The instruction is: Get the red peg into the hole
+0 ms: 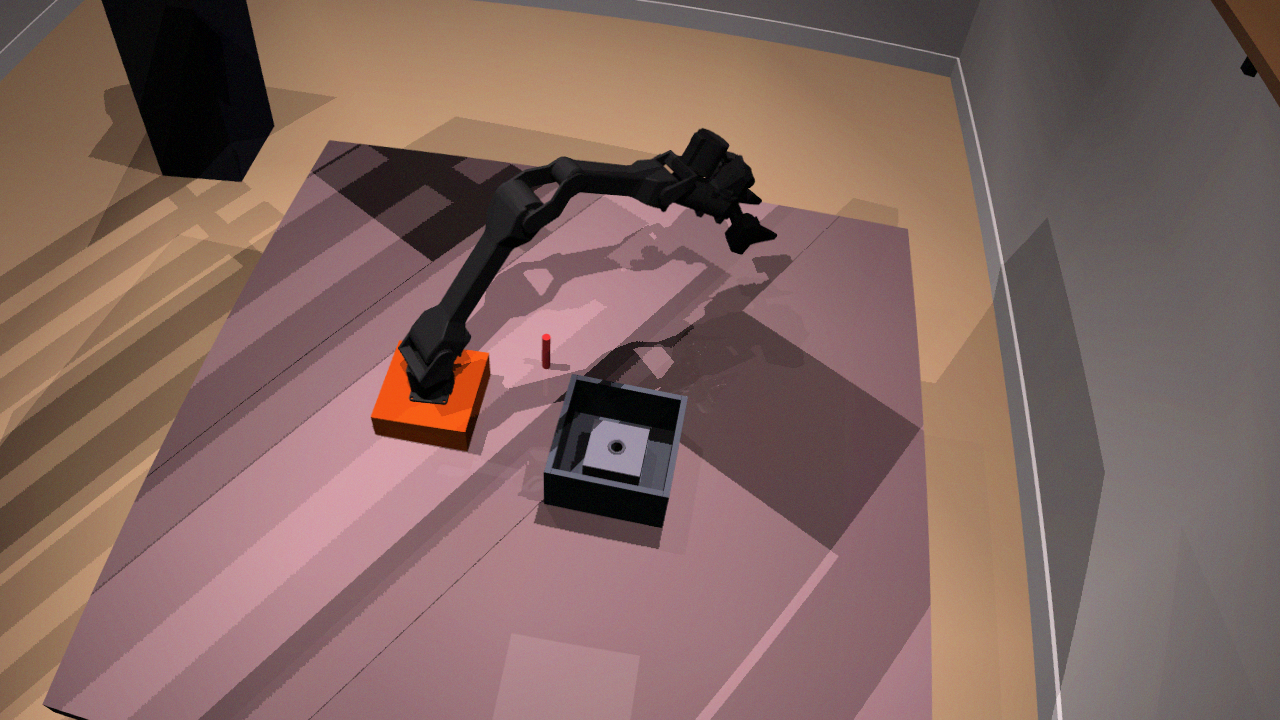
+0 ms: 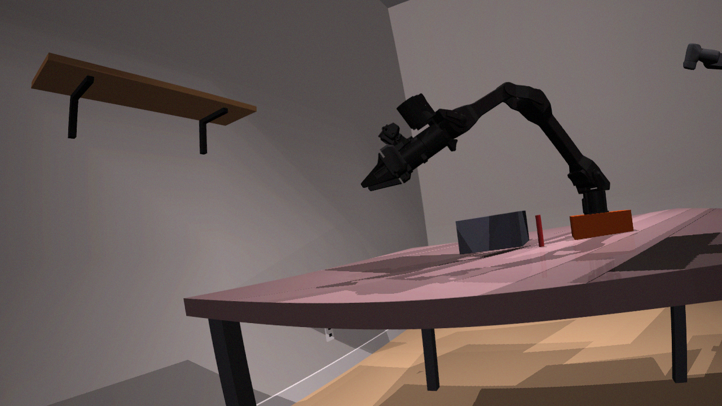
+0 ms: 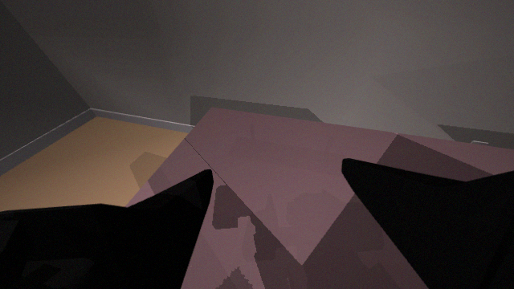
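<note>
Now: the red peg 360 mm behind my gripper tip, 240 mm to the right of it and 160 mm below it. Round my gripper tip: grey plate (420 mm to the right, 220 mm behind, 150 mm below); then grey box (420 mm to the right, 220 mm behind, 170 mm below).
</note>
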